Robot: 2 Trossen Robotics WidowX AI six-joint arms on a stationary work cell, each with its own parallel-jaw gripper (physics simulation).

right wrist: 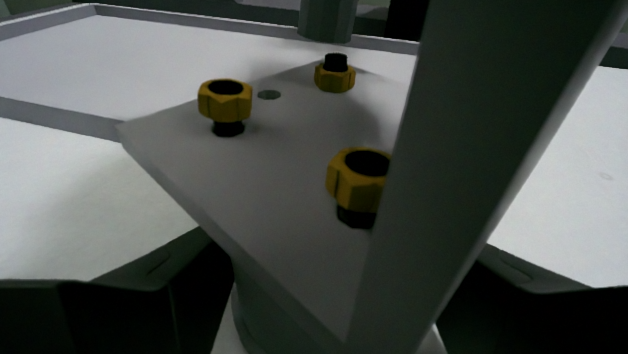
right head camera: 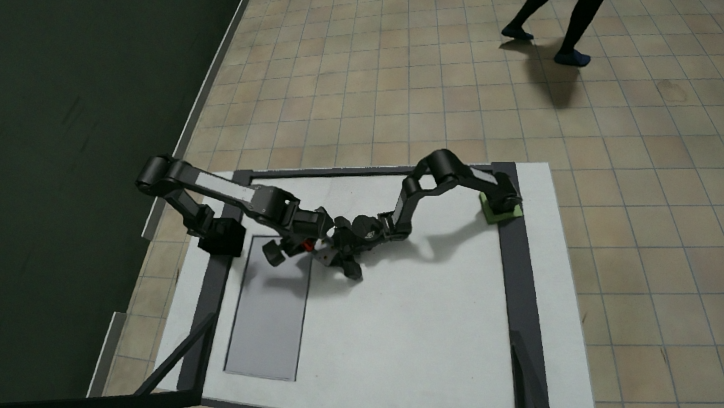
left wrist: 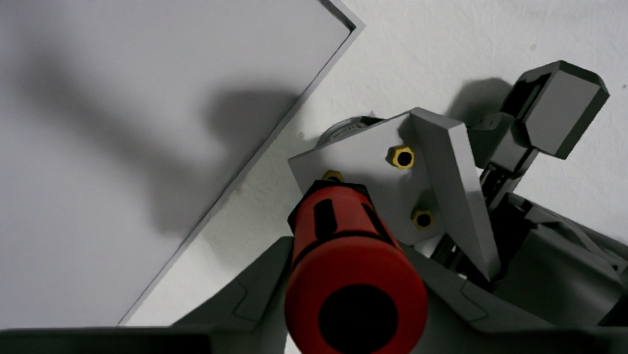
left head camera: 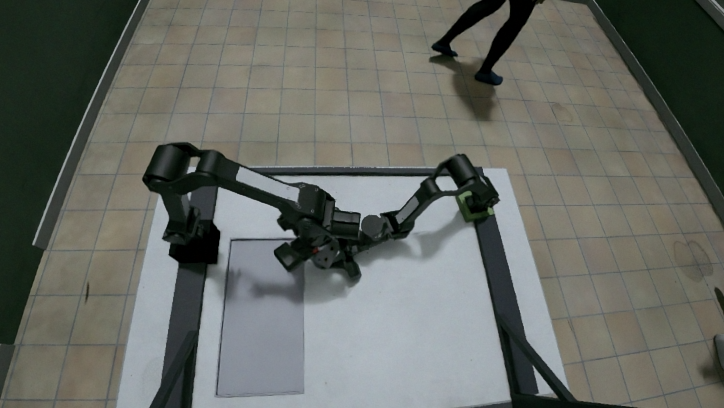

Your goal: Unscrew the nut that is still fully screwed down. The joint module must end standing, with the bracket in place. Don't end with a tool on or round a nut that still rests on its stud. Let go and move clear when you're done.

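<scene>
The joint module (left wrist: 350, 129) (right wrist: 280, 315) is a grey cylinder under the grey L-shaped bracket (left wrist: 365, 165) (right wrist: 280, 165). Two yellow nuts (right wrist: 225, 102) (right wrist: 357, 180) sit high on their studs. The third nut (right wrist: 335, 79) (left wrist: 333, 175) sits low, its black stud sticking out above it. My left gripper (left wrist: 336, 249) (left head camera: 315, 249) is shut on the red-handled nut driver (left wrist: 355, 270) (right head camera: 308, 245). Its grey socket end shows above the low nut in the right wrist view, apart from it. My right gripper (right wrist: 325, 222) is shut on the joint module below the bracket.
A shallow grey tray (left head camera: 263, 329) (right head camera: 268, 324) (left wrist: 150, 100) lies beside the module. The bracket's upright wall (right wrist: 500, 125) (left wrist: 455, 190) stands on the right gripper's side. The two arms meet closely over the work. A person's legs (left head camera: 501, 40) show on the floor behind the table.
</scene>
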